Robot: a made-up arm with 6 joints.
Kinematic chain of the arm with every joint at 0, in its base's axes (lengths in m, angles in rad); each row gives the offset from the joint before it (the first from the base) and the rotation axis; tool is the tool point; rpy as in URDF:
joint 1: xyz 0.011 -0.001 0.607 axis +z
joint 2: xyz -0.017 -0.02 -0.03 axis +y
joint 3: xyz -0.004 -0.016 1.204 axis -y
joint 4: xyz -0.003 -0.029 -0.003 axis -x
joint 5: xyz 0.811 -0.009 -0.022 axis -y
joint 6: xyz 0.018 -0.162 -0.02 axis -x
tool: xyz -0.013 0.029 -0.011 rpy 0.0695 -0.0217 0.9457
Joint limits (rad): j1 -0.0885..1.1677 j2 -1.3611..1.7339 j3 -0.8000..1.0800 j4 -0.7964..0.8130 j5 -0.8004..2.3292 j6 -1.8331..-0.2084
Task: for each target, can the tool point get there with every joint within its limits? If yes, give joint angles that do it. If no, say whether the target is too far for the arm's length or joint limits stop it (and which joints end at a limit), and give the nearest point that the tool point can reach.
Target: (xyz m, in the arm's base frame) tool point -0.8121 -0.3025 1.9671
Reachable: yes | joints 0.1223 -1.0531 0.3142 -0.2269 1.8773 -0.4143
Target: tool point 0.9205 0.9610 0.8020
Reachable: yes | joints 0.9546 0.7670 -0.0464 -0.3215 -0.2894 -0.5261
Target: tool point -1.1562 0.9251 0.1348
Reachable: no: joint limits stop it (at a limit: joint 1, joint 3, joint 4, joint 6) | nearest point 0.3108 0.3722 0.0628 | short by 1.569 m
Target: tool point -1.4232 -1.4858 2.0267
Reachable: no: too far | nearest point -1.1413 -1.1939 1.7393 | short by 0.497 m
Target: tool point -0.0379 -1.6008 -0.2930
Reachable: no: joint limits stop it (at a limit: joint 1, joint 2, joint 3, joint 5, joint 6) | nearest point 0.4822 -0.2775 -0.0748 | short by 1.439 m
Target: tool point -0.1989 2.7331 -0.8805
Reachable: no: too far | nearest point 0.8190 1.5525 -0.2210 | short by 1.693 m
